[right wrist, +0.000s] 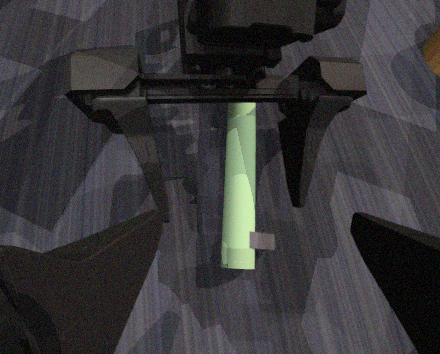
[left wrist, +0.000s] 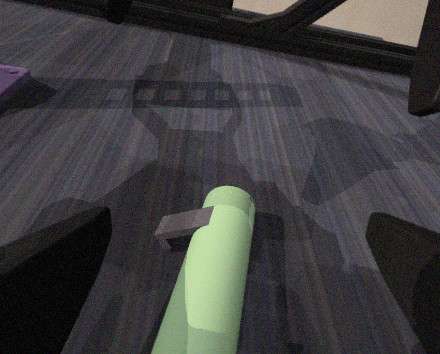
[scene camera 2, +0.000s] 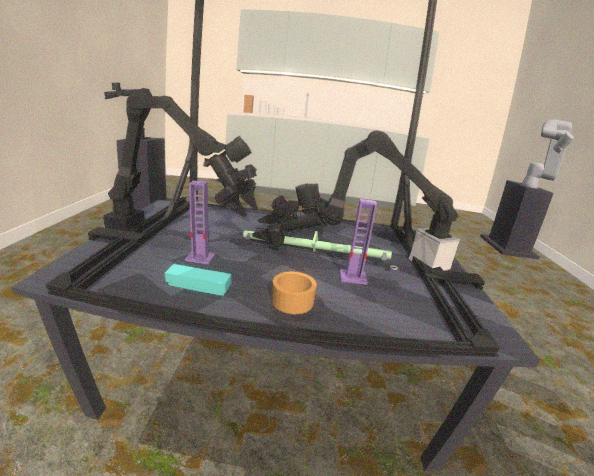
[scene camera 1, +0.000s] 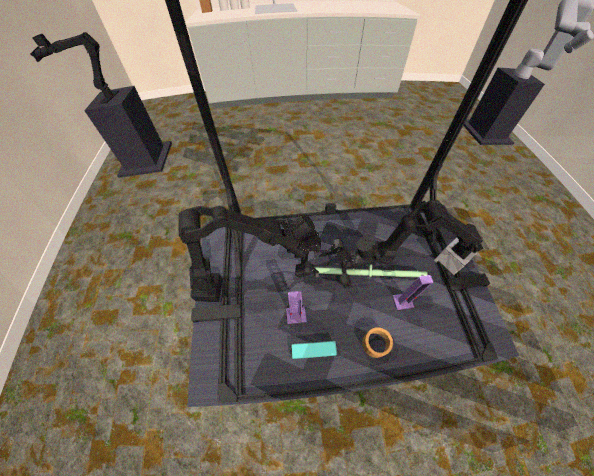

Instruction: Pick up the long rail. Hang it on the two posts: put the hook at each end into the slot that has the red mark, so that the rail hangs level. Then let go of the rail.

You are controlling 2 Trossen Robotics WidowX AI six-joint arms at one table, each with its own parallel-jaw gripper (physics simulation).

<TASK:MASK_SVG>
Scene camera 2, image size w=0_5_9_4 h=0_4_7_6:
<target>my left gripper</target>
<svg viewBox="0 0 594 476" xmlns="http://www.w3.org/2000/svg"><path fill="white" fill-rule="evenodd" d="M282 195L273 200L271 204L274 209L273 212L258 219L259 223L267 223L269 226L266 229L252 233L252 237L268 241L275 247L282 246L284 243L284 233L288 234L291 230L301 232L301 229L304 228L301 221L301 210L291 208Z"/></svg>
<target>my right gripper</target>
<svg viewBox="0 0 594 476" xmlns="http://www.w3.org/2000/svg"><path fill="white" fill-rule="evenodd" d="M252 164L246 165L245 169L240 171L230 166L217 175L217 182L221 182L224 189L215 194L215 200L218 204L222 203L221 205L228 207L242 217L247 215L239 197L254 210L258 209L254 197L256 183L253 179L250 179L257 176L257 169Z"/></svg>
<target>teal block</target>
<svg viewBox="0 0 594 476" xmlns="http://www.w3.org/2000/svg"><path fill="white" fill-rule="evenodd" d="M165 272L166 282L170 286L224 296L231 285L231 274L177 264L173 264Z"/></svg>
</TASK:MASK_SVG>
